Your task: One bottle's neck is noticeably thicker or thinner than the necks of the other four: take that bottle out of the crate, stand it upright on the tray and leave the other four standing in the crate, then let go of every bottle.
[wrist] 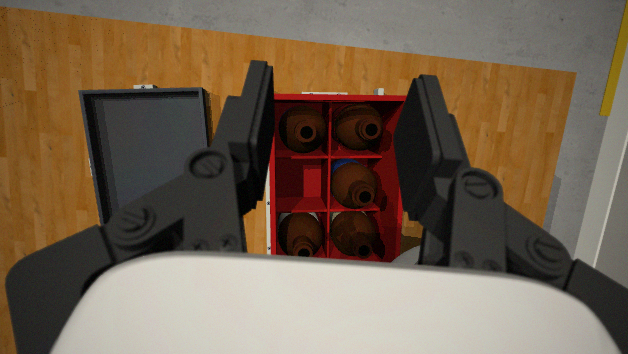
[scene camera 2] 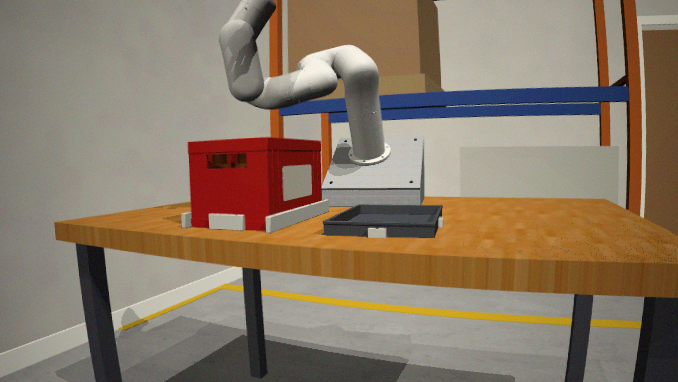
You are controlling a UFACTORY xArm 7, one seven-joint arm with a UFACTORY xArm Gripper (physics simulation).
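Places are measured from the arm's base along level axes (x right, y up, z back), in centimetres.
Pixels of known places: gripper, between the fingertips: [wrist: 338, 100]; arm's base, origin of its link: [scene camera 2: 369, 153].
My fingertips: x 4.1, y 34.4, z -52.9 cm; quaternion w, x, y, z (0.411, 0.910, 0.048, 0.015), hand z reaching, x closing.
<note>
Ahead of a thing's pixels: the offset from my fingertips to its top centre. "pt": to the spot under its first point. Level surfaces: height alone.
The red crate {dx +6.9, dy -31.1, dz +11.4 cm} [scene camera 2: 229, 192] [wrist: 329, 97] stands on the left of the table in the scene view. In the wrist view brown bottles stand in it: top left [wrist: 295, 131], top right [wrist: 356, 125], middle right [wrist: 352, 182] with some blue beside its shoulder, bottom left [wrist: 300, 232], bottom right [wrist: 355, 232]. The middle left compartment is empty. Necks look similar; I cannot tell which differs. The dark tray {dx -22.8, dy -46.1, dz +11.6 cm} [scene camera 2: 382, 232] [wrist: 150, 145] lies beside the crate with no bottle on it. My gripper [wrist: 338, 100] is open and empty, high above the crate; it is out of the scene view.
White strips {pt dx -3.7, dy -47.0, dz +8.7 cm} [scene camera 2: 297, 215] edge the crate's base on the wooden table {dy -48.7 cm} [scene camera 2: 525, 230]. The tray has small white blocks {pt dx -24.6, dy -47.7, dz -1.6 cm} [scene camera 2: 377, 232] at its sides. The robot's base plate [scene camera 2: 400, 170] stands behind the tray. A shelf with blue beams [scene camera 2: 500, 96] stands at the back.
</note>
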